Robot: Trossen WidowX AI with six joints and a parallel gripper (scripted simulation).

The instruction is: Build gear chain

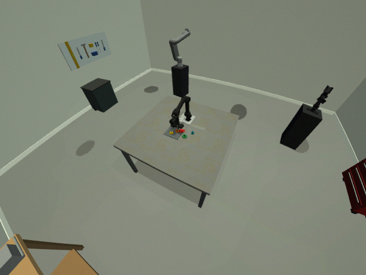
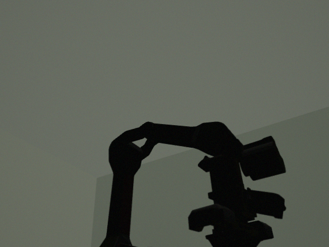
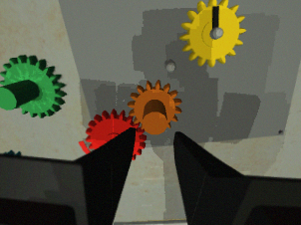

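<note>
Now: gripper tip 40 mm above the orange gear. Also, from my gripper tip: yellow gear: 70 mm ahead, 50 mm to the right, 40 mm below; then red arrow: 60 mm to the left, 60 mm behind, 50 mm below; then red gear: 50 mm below, 40 mm to the left, 40 mm behind.
</note>
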